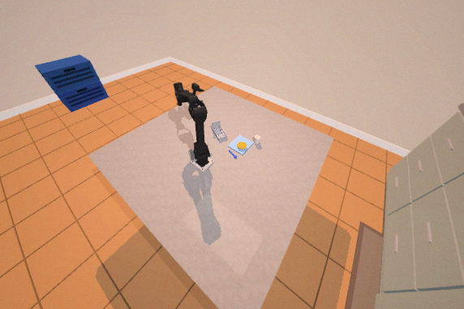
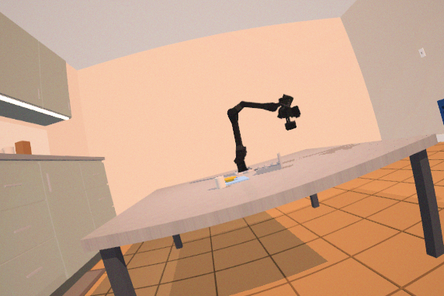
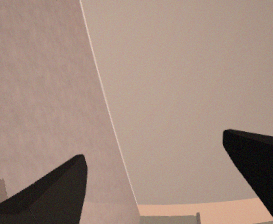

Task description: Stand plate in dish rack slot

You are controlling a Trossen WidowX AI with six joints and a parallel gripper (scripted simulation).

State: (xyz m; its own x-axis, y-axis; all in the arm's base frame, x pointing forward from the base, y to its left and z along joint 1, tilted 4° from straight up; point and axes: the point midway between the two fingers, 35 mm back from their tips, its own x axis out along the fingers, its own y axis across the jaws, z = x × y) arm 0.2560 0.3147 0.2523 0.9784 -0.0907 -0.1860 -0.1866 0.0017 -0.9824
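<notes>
Right now my gripper tip is 400 mm to the left of the yellow-orange plate, 240 mm above it and 10 mm past it. From my gripper tip the other things lie so: grey dish rack 230 mm below, 190 mm to the right, 30 mm behind; blue spoon 400 mm to the right, 250 mm below, 110 mm behind; light blue placemat 380 mm to the right, 250 mm below.
</notes>
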